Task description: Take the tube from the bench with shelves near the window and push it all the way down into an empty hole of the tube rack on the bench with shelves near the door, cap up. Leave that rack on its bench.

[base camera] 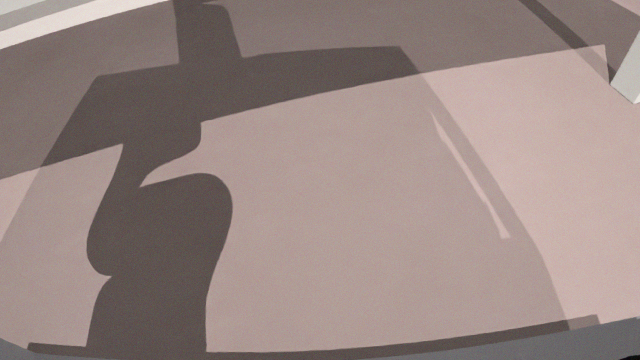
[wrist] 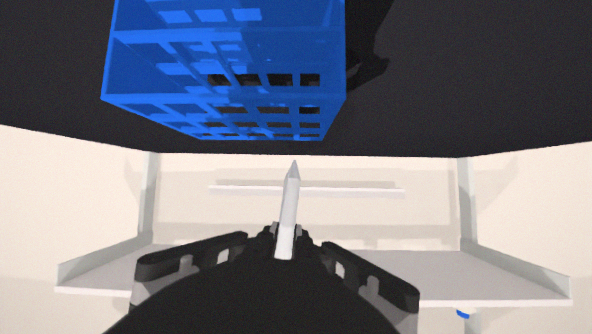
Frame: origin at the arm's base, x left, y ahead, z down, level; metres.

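Seen in the pictures: gripper, between the fingertips: (wrist: 286,232).
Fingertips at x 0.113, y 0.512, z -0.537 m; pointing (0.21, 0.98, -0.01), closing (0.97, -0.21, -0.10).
A point is followed by its place in that frame.
My gripper (wrist: 286,232) @[x 0.113, y 0.512, z -0.537 m] is shut on a pale grey-white tube (wrist: 291,200) @[x 0.115, y 0.498, z -0.502 m] in the wrist view. The tube's conical tip points away from the palm, toward the upper part of the view; its cap end is hidden or cannot be made out. The blue tube rack (wrist: 300,50) @[x 0.115, y 0.471, z -0.369 m], a lattice with square openings, stands on the dark bench top (wrist: 475,90) @[x 0.344, y 0.474, z -0.366 m] in the upper middle of the wrist view. The rack's upper part is cut off by the view's edge. The tube's tip appears below the rack and apart from it. The base camera does not show the gripper, tube or rack.
The wrist view shows a narrow pale ledge (wrist: 350,191) @[x 0.486, y 0.976, z -0.533 m] and a wider shelf (wrist: 425,275) @[x 0.648, y 0.777, z -0.804 m] with side panels against the cream wall. A small blue thing (wrist: 462,314) @[x 0.857, y 0.797, z -0.989 m] shows near the shelf's edge. The base camera shows the pinkish floor (base camera: 350,200) @[x -0.021, y 0.358, z 0.396 m], shadows and a pale post (base camera: 629,75) @[x -0.538, y 0.552, z 0.358 m].
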